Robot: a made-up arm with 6 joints.
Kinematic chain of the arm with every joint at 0, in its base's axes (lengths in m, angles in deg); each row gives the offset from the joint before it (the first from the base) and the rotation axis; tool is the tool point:
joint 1: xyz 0 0 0.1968 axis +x
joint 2: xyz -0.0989 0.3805 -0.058 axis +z
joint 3: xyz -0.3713 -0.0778 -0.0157 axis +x
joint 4: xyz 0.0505 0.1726 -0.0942 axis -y
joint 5: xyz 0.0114 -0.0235 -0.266 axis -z
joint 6: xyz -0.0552 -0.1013 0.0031 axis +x
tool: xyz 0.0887 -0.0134 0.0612
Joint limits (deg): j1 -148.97..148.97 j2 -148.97..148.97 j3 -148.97..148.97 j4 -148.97..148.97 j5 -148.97..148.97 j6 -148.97..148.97
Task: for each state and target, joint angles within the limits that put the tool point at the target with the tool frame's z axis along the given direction. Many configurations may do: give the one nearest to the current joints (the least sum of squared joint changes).
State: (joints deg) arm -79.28 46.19 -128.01 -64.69 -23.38 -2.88
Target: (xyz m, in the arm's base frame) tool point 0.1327 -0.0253 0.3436 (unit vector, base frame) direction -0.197 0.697 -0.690
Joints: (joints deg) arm -58.21 73.91 -122.28 -55.53 -32.01 30.92
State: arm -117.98 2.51 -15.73 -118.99 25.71 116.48
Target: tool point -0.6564 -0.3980 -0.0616 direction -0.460 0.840 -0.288
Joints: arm -148.97 -14.57 -17.95 -132.23 8.32 121.29
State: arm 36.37 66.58 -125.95 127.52 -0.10 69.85
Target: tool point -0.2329 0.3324 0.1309 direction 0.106 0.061 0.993
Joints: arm 7.68 32.98 -117.93 142.97 22.36 79.96
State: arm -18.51 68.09 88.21 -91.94 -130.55 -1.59
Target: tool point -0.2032 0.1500 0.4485 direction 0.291 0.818 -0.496
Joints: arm -50.22 85.07 110.18 -65.46 -140.48 28.27
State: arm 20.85 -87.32 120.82 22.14 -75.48 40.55
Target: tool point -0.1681 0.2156 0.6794 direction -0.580 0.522 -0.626
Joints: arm 41.73 -92.80 142.85 22.27 -85.84 25.51
